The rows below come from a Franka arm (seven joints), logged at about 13 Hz.
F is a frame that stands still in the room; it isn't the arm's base.
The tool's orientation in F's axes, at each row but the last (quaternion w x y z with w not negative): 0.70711, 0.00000, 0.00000, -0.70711; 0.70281, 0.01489, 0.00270, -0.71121; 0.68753, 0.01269, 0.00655, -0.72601; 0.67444, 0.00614, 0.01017, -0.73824; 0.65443, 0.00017, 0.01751, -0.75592; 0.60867, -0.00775, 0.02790, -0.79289; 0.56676, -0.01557, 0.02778, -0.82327; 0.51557, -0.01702, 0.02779, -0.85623; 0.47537, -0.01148, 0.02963, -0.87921; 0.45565, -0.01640, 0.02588, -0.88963; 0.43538, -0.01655, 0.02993, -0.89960; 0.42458, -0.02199, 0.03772, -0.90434
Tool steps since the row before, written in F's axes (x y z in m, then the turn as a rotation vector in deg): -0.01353, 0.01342, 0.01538, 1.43, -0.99, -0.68; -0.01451, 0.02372, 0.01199, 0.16, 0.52, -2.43; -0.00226, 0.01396, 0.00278, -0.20, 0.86, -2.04; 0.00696, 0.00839, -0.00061, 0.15, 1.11, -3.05; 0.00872, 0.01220, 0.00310, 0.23, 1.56, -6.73; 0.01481, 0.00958, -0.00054, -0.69, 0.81, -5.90; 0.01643, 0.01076, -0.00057, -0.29, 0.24, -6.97; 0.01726, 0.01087, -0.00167, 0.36, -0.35, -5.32; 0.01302, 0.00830, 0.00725, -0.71, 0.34, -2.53; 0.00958, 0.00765, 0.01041, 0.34, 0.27, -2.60; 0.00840, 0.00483, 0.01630, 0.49, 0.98, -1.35; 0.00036, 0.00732, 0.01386, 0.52, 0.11, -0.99
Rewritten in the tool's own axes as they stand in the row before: -0.01342, -0.01353, 0.01538, 0.99, 1.43, -0.68; -0.02384, -0.01459, 0.01165, -0.46, 0.11, -2.44; -0.01389, -0.00300, 0.00242, -0.79, -0.26, -2.06; -0.00897, 0.00618, -0.00077, -1.05, 0.07, -3.07; -0.01339, 0.00680, 0.00297, -1.42, 0.18, -6.76; -0.01307, 0.01185, -0.00019, -0.48, -0.56, -5.95; -0.01591, 0.01152, 0.00007, -0.08, 0.09, -6.98; -0.01768, 0.01026, -0.00100, 0.14, 0.83, -5.28; -0.01413, 0.00588, 0.00752, 0.12, -0.62, -2.57; -0.01175, 0.00266, 0.01066, -0.43, 0.28, -2.59; -0.00894, 0.00247, 0.01654, -1.08, -0.13, -1.36; -0.00576, -0.00559, 0.01347, -0.42, 0.41, -0.95
